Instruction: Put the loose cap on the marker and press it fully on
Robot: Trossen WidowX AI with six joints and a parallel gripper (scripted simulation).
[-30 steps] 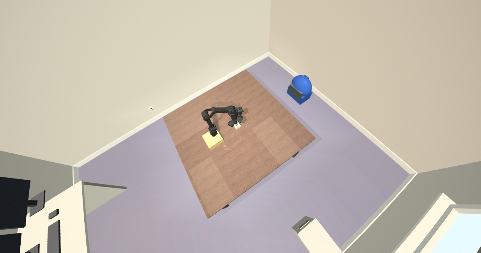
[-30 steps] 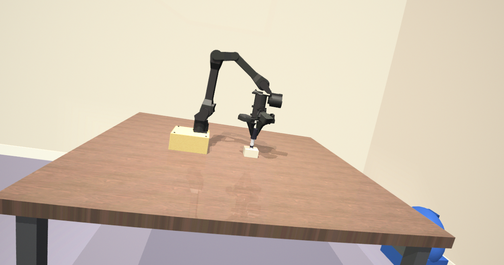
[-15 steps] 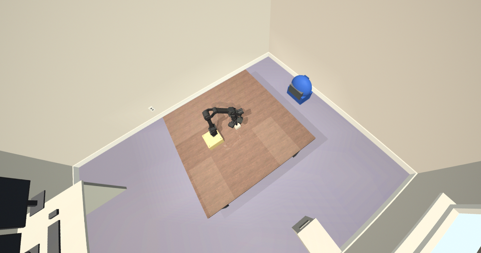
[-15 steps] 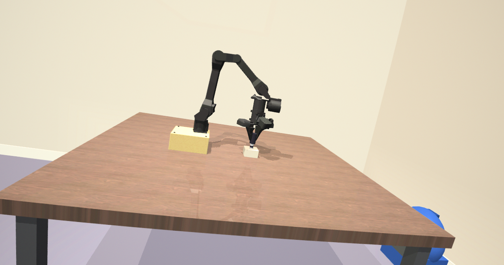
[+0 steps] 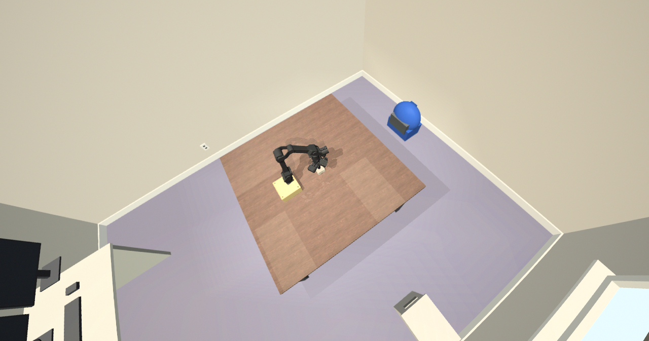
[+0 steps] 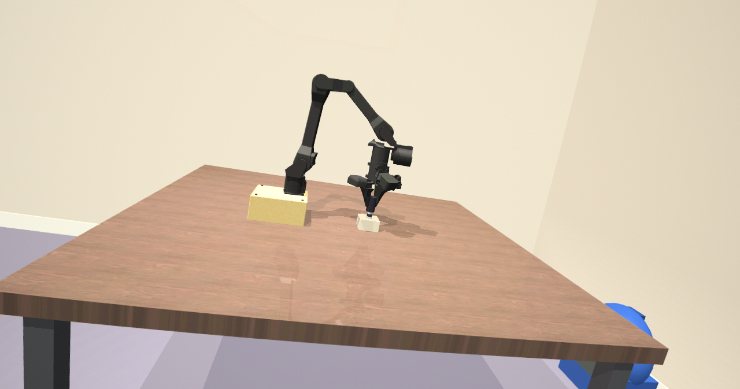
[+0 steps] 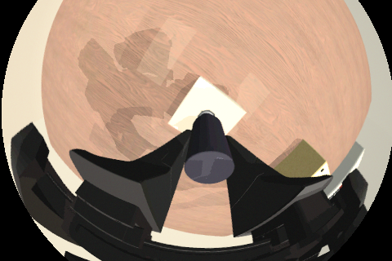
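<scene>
My gripper tip is now 1 cm below the dark cap. Round my gripper tip: holder block 6 cm below.
</scene>
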